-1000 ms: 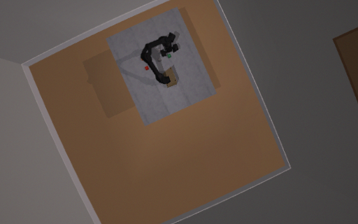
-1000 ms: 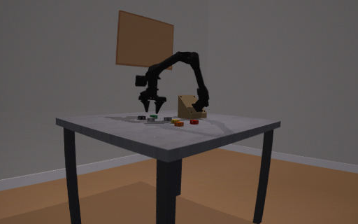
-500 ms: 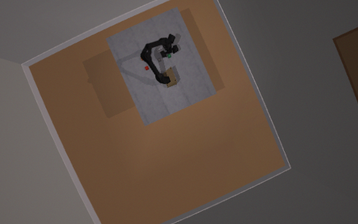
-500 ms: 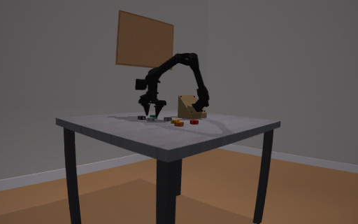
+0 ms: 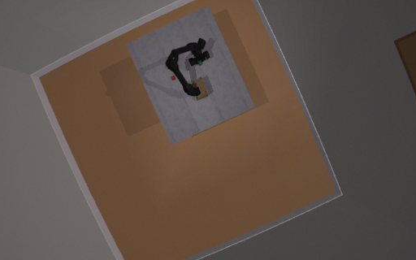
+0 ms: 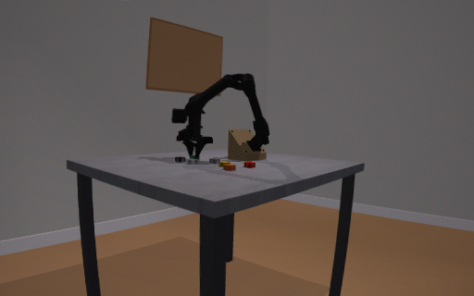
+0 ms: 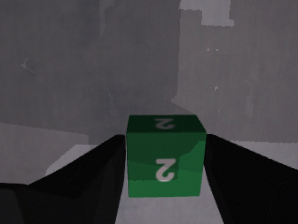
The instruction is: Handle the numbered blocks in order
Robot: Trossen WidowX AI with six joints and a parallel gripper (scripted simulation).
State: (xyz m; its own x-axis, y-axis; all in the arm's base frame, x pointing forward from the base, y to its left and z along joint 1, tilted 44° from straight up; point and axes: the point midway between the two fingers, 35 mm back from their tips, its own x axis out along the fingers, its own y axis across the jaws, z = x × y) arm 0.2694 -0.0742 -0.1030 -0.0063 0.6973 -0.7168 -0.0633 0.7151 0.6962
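My gripper tip is 23 cm to the right of the yellow block and 3 cm short of it. From my gripper tip the other things lie so: green block (1 cm behind); black block (9 cm ahead, 1 cm to the left); grey block (13 cm to the left, 1 cm behind).
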